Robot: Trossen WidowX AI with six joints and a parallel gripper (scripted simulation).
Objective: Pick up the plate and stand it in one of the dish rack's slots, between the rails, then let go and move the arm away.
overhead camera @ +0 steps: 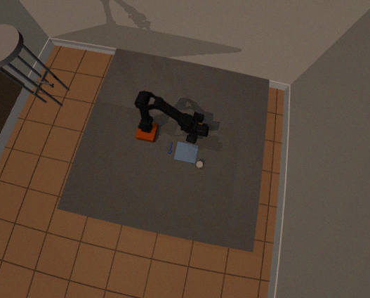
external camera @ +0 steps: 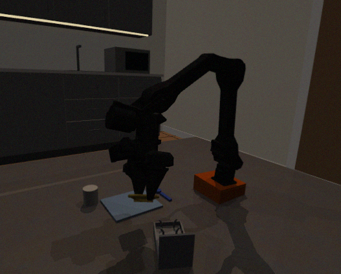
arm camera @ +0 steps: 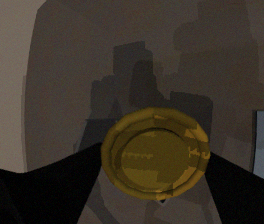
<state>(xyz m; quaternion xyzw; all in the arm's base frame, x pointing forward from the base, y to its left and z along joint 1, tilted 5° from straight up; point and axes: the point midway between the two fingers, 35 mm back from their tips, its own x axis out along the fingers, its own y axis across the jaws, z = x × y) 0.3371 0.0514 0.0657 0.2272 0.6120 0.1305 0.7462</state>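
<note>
My gripper tip is 80 mm above the grey dish rack, 60 mm to the right of it and 40 mm past it. From my gripper tip the other things lie so: blue spoon (160 mm to the right, 150 mm behind, 100 mm below); pale cup (230 mm to the right, 80 mm below, 70 mm ahead); yellow plate (10 mm above).
</note>
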